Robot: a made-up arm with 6 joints.
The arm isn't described. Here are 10 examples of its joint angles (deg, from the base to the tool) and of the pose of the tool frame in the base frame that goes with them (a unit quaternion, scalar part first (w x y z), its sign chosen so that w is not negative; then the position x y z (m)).
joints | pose
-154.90 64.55 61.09 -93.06 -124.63 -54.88 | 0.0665 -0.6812 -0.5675 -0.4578 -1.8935 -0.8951 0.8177
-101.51 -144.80 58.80 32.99 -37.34 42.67 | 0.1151 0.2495 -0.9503 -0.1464 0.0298 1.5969 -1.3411
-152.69 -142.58 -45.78 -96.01 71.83 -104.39 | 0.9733 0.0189 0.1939 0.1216 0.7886 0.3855 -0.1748
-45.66 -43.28 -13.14 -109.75 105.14 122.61 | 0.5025 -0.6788 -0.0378 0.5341 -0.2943 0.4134 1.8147
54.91 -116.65 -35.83 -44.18 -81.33 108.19 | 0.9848 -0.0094 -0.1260 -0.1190 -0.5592 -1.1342 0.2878
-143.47 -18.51 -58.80 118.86 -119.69 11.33 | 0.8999 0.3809 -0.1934 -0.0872 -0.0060 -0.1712 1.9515
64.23 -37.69 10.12 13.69 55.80 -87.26 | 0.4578 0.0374 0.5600 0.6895 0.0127 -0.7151 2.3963
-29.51 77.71 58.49 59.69 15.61 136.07 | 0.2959 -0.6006 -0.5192 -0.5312 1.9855 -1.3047 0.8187
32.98 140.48 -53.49 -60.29 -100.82 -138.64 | 0.2066 -0.2529 0.9092 0.2583 0.5514 0.2003 -0.4964
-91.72 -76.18 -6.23 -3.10 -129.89 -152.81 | 0.3073 -0.8062 0.1207 -0.4909 -0.2517 1.5092 1.4349
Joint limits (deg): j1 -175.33..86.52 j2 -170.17..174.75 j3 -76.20..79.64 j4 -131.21..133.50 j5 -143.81..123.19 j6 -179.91..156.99
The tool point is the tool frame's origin. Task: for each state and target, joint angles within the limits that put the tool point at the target. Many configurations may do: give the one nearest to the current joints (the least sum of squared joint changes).
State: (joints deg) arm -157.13 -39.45 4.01 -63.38 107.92 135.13
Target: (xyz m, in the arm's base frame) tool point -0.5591 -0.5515 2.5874
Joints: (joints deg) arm -125.04 7.79 66.80 -67.33 101.42 140.24
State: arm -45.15 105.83 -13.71 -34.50 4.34 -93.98
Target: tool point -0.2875 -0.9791 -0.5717
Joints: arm -91.73 111.59 -19.35 -28.03 4.89 -92.82
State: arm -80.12 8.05 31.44 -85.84 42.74 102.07
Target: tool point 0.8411 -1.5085 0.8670
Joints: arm -60.60 52.80 17.48 -89.46 42.34 101.72
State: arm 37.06 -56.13 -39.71 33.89 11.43 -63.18
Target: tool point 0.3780 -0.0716 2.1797
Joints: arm 38.82 -14.99 -25.67 37.43 12.55 -62.53
